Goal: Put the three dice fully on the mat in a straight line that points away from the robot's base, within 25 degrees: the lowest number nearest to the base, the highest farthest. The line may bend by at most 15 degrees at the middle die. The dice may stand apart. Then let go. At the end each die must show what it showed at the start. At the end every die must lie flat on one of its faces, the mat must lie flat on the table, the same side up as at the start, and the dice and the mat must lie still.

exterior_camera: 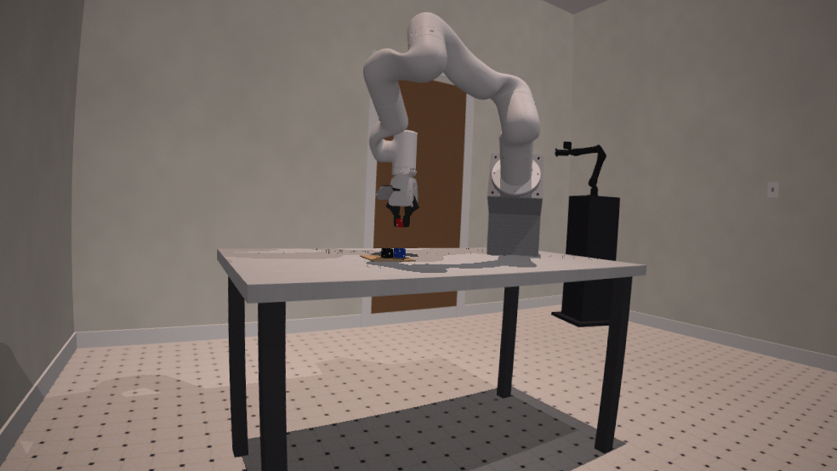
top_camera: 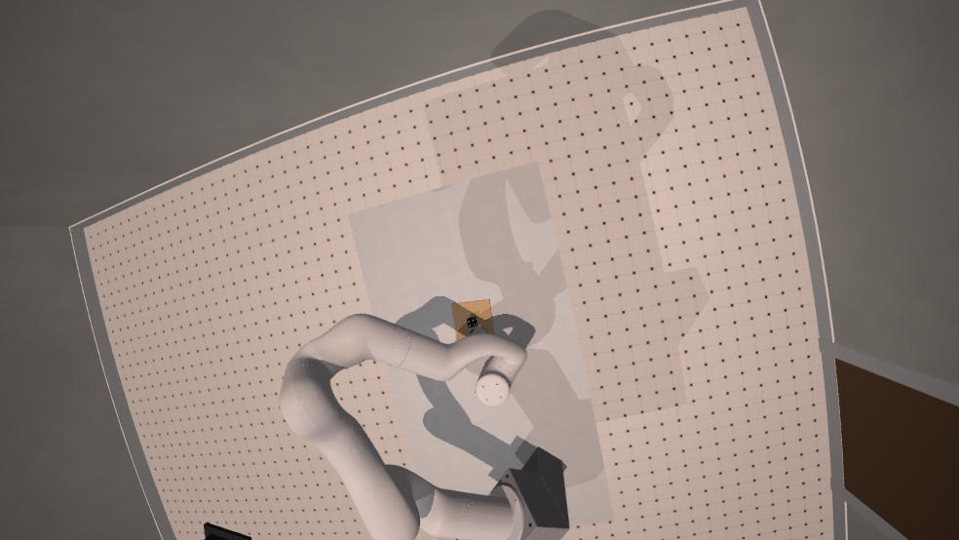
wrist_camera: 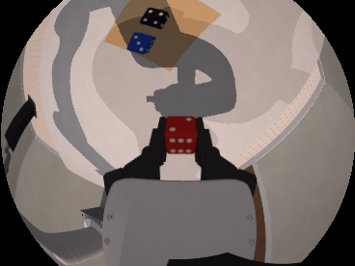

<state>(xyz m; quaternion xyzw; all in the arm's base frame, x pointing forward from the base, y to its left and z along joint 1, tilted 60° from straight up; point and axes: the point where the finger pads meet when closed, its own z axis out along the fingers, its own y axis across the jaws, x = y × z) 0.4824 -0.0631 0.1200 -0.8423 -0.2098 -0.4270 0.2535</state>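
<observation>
My hand is 120 mm to the right of the black die, 100 mm above it and 70 mm short of it. Round my hand: blue die (110 mm to the left, 100 mm below, 20 mm ahead); tan mat (120 mm to the left, 120 mm below, 70 mm ahead); red die (10 mm below).
</observation>
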